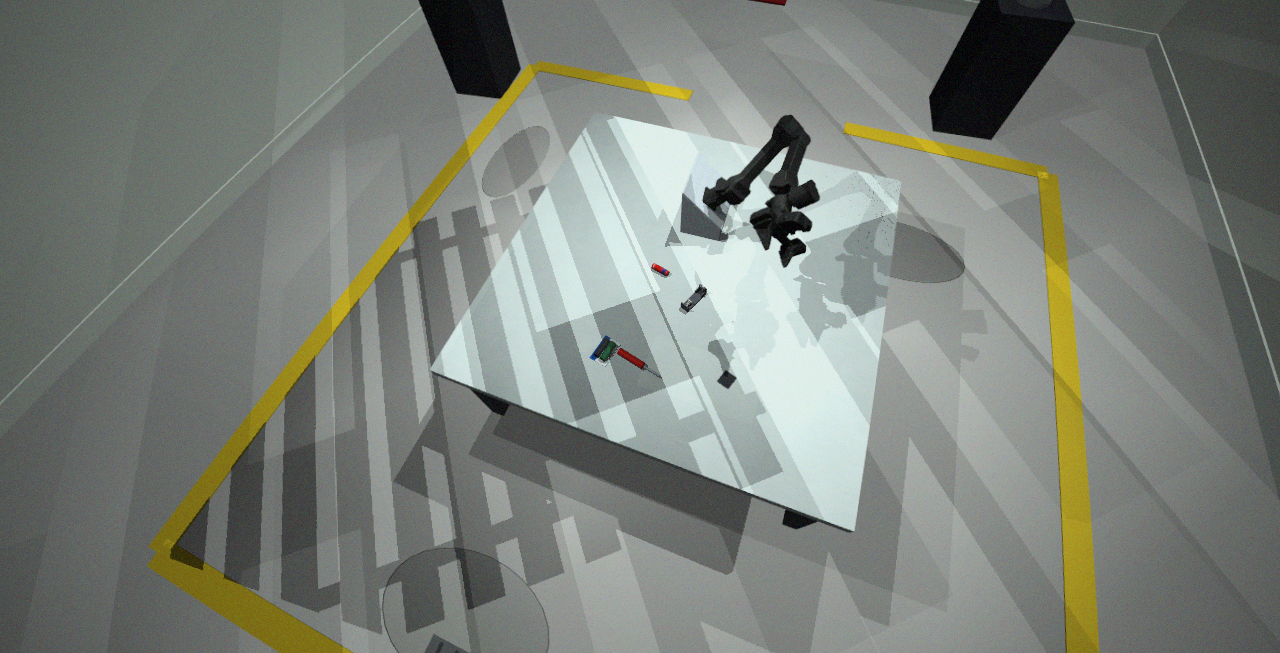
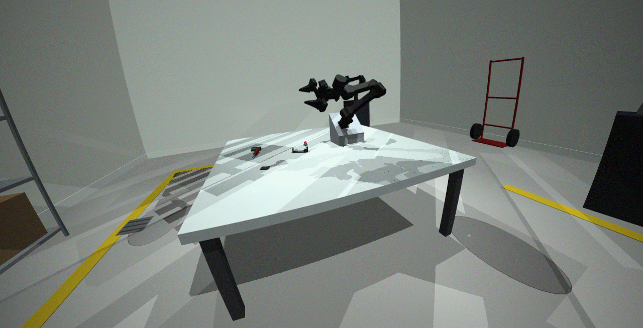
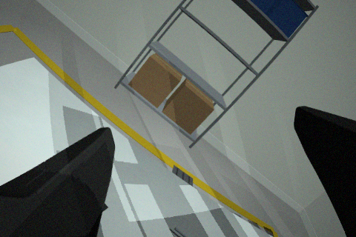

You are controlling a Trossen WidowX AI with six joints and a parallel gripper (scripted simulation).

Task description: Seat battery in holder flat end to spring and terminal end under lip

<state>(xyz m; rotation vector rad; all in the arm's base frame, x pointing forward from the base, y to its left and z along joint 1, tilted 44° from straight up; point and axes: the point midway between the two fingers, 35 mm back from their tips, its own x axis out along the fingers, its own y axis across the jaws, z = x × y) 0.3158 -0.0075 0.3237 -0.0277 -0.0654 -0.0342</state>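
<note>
Now: the battery 340 mm to the right of my gripper tip, 330 mm below it and 120 mm behind it. The rest, counted from my gripper tip: red-handled screwdriver (330 mm below, 310 mm to the right, 240 mm ahead).
</note>
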